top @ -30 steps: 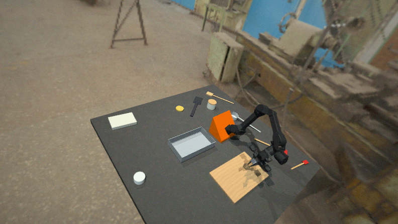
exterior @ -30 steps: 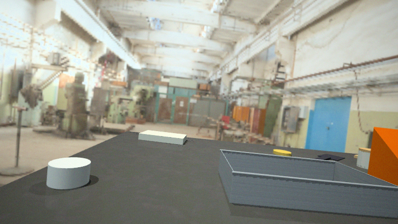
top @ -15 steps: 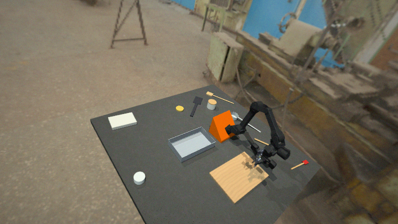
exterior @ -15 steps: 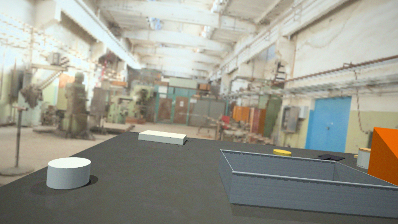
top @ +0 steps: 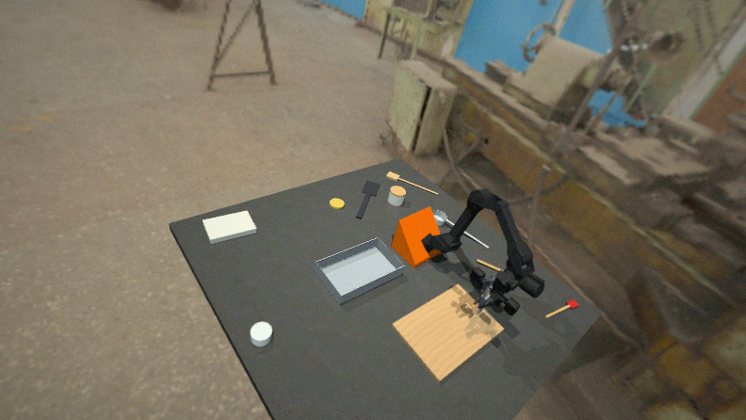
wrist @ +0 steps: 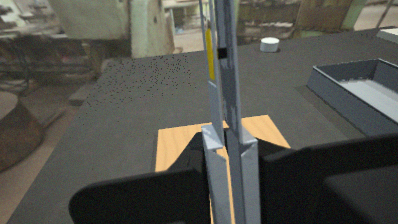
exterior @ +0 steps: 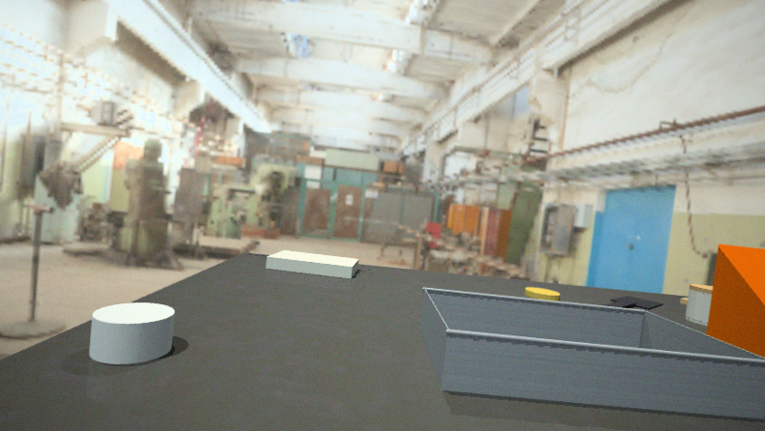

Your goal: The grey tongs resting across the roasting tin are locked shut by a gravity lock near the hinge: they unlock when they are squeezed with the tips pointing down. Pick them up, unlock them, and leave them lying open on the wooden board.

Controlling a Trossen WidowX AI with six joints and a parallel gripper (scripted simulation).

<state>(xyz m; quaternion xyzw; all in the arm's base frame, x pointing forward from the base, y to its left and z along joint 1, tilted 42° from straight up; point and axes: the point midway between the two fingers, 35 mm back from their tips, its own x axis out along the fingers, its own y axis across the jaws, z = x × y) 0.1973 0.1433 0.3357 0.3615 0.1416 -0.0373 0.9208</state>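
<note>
Now: gripper tip 4 cm to the left of the wooden board and 17 cm above it. Also, from my gripper tip: grey roasting tin (7 cm ahead, 43 cm to the right, 15 cm below); then red-headed tool (47 cm behind, 25 cm to the left, 17 cm below); then white puck (51 cm ahead, 44 cm to the right, 16 cm below).
</note>
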